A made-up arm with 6 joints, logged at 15 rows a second.
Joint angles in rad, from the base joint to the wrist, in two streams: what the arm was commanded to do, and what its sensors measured. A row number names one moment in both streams.
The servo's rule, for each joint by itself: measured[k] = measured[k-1] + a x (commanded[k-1-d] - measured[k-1]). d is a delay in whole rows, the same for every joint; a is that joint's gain. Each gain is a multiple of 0.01, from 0.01 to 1. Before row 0 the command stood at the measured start. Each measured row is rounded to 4 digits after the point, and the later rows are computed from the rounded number. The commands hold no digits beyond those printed.
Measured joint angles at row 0:
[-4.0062 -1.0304 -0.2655 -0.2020 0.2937 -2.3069]
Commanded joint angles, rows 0 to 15:
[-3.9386 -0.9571 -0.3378 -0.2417 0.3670 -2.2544]
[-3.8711 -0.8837 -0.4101 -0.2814 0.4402 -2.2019]
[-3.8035 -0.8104 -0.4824 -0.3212 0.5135 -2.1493]
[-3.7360 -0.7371 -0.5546 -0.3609 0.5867 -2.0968]
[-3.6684 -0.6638 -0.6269 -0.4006 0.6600 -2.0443]
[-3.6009 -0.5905 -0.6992 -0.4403 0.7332 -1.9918]
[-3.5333 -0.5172 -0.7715 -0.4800 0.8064 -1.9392]
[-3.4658 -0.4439 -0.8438 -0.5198 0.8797 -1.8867]
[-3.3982 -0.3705 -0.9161 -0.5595 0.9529 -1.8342]
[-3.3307 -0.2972 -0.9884 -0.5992 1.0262 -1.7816]
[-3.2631 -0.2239 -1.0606 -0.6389 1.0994 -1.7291]
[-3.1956 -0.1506 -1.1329 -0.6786 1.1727 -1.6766]
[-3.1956 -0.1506 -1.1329 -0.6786 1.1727 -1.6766]
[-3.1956 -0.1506 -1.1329 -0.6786 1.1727 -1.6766]
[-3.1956 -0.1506 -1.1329 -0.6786 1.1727 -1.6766]
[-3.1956 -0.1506 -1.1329 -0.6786 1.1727 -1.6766]
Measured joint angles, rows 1 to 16:
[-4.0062 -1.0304 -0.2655 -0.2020 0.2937 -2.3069]
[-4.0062 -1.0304 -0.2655 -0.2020 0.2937 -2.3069]
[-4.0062 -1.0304 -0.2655 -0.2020 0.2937 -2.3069]
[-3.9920 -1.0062 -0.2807 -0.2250 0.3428 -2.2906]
[-3.9666 -0.9658 -0.3079 -0.2577 0.4081 -2.2631]
[-3.9323 -0.9145 -0.3445 -0.2945 0.4787 -2.2278]
[-3.8911 -0.8560 -0.3886 -0.3330 0.5511 -2.1872]
[-3.8443 -0.7926 -0.4386 -0.3722 0.6241 -2.1429]
[-3.7932 -0.7259 -0.4933 -0.4117 0.6972 -2.0961]
[-3.7386 -0.6570 -0.5517 -0.4513 0.7704 -2.0475]
[-3.6813 -0.5867 -0.6130 -0.4910 0.8436 -1.9977]
[-3.6218 -0.5154 -0.6767 -0.5307 0.9168 -1.9470]
[-3.5607 -0.4434 -0.7422 -0.5704 0.9901 -1.8957]
[-3.4982 -0.3710 -0.8091 -0.6101 1.0633 -1.8441]
[-3.4347 -0.2983 -0.8771 -0.6498 1.1366 -1.7922]
[-3.3845 -0.2496 -0.9308 -0.6665 1.1608 -1.7564]
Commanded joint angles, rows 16 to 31:
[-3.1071 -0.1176 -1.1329 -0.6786 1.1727 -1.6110]
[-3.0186 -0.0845 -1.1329 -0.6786 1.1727 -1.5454]
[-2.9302 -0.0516 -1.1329 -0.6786 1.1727 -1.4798]
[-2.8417 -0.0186 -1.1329 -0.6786 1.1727 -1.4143]
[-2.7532 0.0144 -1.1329 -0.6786 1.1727 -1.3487]
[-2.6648 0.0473 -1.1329 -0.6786 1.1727 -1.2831]
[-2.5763 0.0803 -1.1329 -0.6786 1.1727 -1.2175]
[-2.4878 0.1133 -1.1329 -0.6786 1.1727 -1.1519]
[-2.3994 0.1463 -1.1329 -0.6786 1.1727 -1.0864]
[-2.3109 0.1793 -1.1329 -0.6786 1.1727 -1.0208]
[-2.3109 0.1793 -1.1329 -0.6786 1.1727 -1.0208]
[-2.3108 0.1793 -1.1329 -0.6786 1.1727 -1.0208]
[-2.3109 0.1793 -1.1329 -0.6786 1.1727 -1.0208]
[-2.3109 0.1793 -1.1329 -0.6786 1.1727 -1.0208]
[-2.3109 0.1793 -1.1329 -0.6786 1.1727 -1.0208]
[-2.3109 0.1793 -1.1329 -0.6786 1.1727 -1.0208]
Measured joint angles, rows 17 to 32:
[-3.3448 -0.2169 -0.9732 -0.6735 1.1688 -1.7317]
[-3.3135 -0.1950 -1.0067 -0.6765 1.1714 -1.7146]
[-3.2887 -0.1803 -1.0332 -0.6777 1.1723 -1.7028]
[-3.2506 -0.1596 -1.0541 -0.6782 1.1726 -1.6743]
[-3.2019 -0.1348 -1.0706 -0.6784 1.1727 -1.6343]
[-3.1448 -0.1073 -1.0837 -0.6785 1.1727 -1.5864]
[-3.0811 -0.0780 -1.0940 -0.6786 1.1727 -1.5330]
[-3.0122 -0.0475 -1.1022 -0.6786 1.1727 -1.4759]
[-2.9392 -0.0162 -1.1086 -0.6786 1.1727 -1.4161]
[-2.8630 0.0156 -1.1137 -0.6786 1.1727 -1.3545]
[-2.7842 0.0478 -1.1177 -0.6786 1.1727 -1.2917]
[-2.7034 0.0803 -1.1209 -0.6786 1.1727 -1.2281]
[-2.6210 0.1130 -1.1234 -0.6786 1.1727 -1.1638]
[-2.5559 0.1349 -1.1254 -0.6786 1.1727 -1.1195]
[-2.5044 0.1496 -1.1270 -0.6786 1.1727 -1.0889]
[-2.4638 0.1594 -1.1282 -0.6786 1.1727 -1.0678]

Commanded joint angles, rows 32 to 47:
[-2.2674 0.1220 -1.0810 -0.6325 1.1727 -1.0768]
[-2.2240 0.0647 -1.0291 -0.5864 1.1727 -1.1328]
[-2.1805 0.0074 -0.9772 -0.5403 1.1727 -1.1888]
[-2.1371 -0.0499 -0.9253 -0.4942 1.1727 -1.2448]
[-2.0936 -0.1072 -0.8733 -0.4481 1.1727 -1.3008]
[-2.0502 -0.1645 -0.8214 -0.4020 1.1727 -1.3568]
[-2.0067 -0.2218 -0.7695 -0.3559 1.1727 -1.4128]
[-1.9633 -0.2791 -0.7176 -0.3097 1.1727 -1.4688]
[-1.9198 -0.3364 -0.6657 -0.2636 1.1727 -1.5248]
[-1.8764 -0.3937 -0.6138 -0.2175 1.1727 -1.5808]
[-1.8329 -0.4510 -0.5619 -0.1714 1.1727 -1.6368]
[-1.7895 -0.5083 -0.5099 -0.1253 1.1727 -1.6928]
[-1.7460 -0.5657 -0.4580 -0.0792 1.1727 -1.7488]
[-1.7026 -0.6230 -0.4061 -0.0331 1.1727 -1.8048]
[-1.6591 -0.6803 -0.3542 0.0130 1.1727 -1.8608]
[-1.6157 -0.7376 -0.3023 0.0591 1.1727 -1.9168]
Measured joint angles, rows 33 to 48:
[-2.4317 0.1660 -1.1292 -0.6786 1.1727 -1.0532]
[-2.4063 0.1704 -1.1300 -0.6786 1.1727 -1.0432]
[-2.3863 0.1733 -1.1306 -0.6786 1.1727 -1.0363]
[-2.3613 0.1564 -1.1202 -0.6519 1.1727 -1.0489]
[-2.3325 0.1261 -1.1011 -0.6139 1.1727 -1.0749]
[-2.3006 0.0869 -1.0751 -0.5712 1.1727 -1.1102]
[-2.2663 0.0418 -1.0436 -0.5265 1.1727 -1.1519]
[-2.2300 -0.0074 -1.0078 -0.4810 1.1727 -1.1981]
[-2.1922 -0.0592 -0.9687 -0.4352 1.1727 -1.2473]
[-2.1532 -0.1129 -0.9269 -0.3892 1.1727 -1.2986]
[-2.1133 -0.1677 -0.8829 -0.3431 1.1727 -1.3514]
[-2.0727 -0.2234 -0.8373 -0.2970 1.1727 -1.4052]
[-2.0315 -0.2796 -0.7904 -0.2509 1.1727 -1.4596]
[-1.9898 -0.3362 -0.7424 -0.2048 1.1727 -1.5145]
[-1.9477 -0.3930 -0.6936 -0.1587 1.1727 -1.5698]
[-1.9053 -0.4500 -0.6441 -0.1126 1.1727 -1.6253]

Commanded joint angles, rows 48 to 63:
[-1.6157 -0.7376 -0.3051 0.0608 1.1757 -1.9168]
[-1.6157 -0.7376 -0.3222 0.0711 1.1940 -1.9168]
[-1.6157 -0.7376 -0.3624 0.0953 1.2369 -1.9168]
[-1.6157 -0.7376 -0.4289 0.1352 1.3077 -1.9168]
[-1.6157 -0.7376 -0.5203 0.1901 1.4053 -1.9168]
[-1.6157 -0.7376 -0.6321 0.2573 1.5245 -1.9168]
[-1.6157 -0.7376 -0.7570 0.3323 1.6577 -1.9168]
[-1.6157 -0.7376 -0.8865 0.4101 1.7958 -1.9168]
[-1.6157 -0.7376 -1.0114 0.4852 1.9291 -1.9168]
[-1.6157 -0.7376 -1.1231 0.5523 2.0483 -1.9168]
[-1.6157 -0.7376 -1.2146 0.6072 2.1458 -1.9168]
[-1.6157 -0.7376 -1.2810 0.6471 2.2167 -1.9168]
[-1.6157 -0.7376 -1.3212 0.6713 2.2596 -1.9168]
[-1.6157 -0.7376 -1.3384 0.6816 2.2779 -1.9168]
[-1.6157 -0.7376 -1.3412 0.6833 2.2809 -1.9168]
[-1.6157 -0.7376 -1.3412 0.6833 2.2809 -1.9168]
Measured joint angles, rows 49 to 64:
[-1.8627 -0.5071 -0.5941 -0.0665 1.1727 -1.6809]
[-1.8199 -0.5643 -0.5437 -0.0204 1.1727 -1.7367]
[-1.7770 -0.6215 -0.4930 0.0257 1.1727 -1.7925]
[-1.7431 -0.6598 -0.4535 0.0461 1.1747 -1.8310]
[-1.7163 -0.6855 -0.4259 0.0606 1.1876 -1.8576]
[-1.6952 -0.7027 -0.4126 0.0807 1.2206 -1.8760]
[-1.6785 -0.7142 -0.4160 0.1123 1.2790 -1.8886]
[-1.6653 -0.7219 -0.4379 0.1574 1.3636 -1.8973]
[-1.6549 -0.7271 -0.4787 0.2153 1.4714 -1.9033]
[-1.6467 -0.7306 -0.5371 0.2832 1.5962 -1.9075]
[-1.6402 -0.7329 -0.6105 0.3568 1.7299 -1.9104]
[-1.6351 -0.7345 -0.6947 0.4313 1.8634 -1.9124]
[-1.6310 -0.7355 -0.7847 0.5015 1.9873 -1.9138]
[-1.6278 -0.7362 -0.8750 0.5628 2.0935 -1.9147]
[-1.6253 -0.7367 -0.9603 0.6117 2.1760 -1.9154]
[-1.6233 -0.7370 -1.0361 0.6463 2.2320 -1.9158]

